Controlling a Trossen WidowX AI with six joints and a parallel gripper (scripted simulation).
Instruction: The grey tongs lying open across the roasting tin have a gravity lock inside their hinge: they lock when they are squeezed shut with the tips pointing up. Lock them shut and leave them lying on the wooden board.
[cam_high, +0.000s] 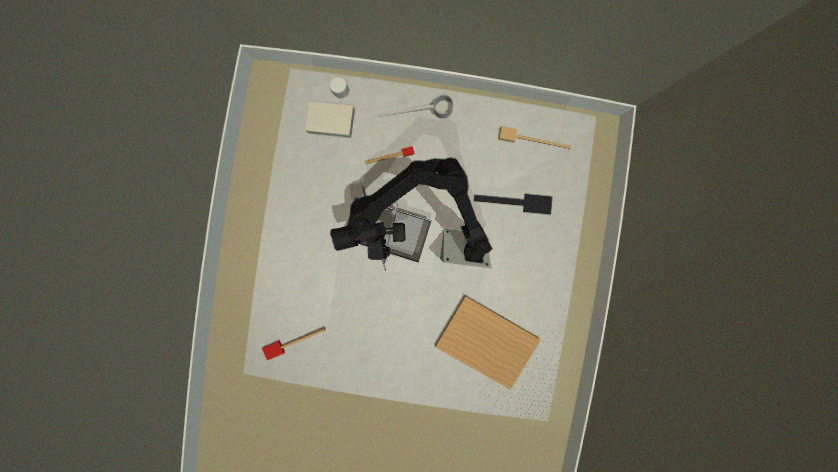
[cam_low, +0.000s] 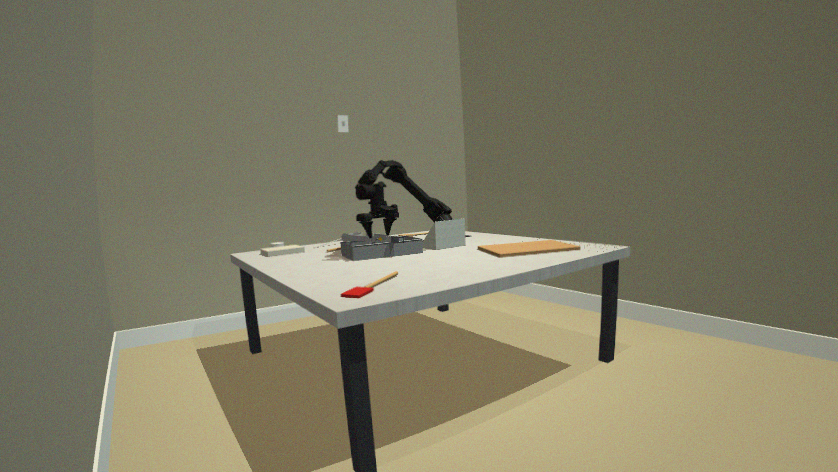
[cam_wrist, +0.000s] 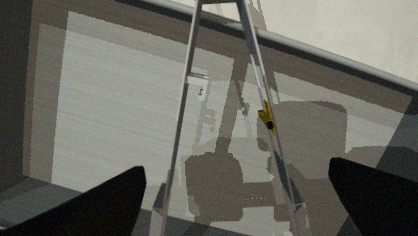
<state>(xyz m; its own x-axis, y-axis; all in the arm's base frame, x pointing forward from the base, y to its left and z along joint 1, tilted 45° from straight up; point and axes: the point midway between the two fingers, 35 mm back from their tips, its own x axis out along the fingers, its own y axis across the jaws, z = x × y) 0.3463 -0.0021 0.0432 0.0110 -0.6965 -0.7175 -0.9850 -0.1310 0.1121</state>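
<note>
My gripper tip is 5 cm above the roasting tin, 2 cm to the left of it and 2 cm past it. From my gripper tip the other things lie so: cream block: 43 cm to the right, 28 cm ahead, 6 cm below; black spatula: 52 cm behind, 20 cm to the right, 7 cm below; red spatula: 51 cm to the left, 33 cm ahead, 7 cm below.
</note>
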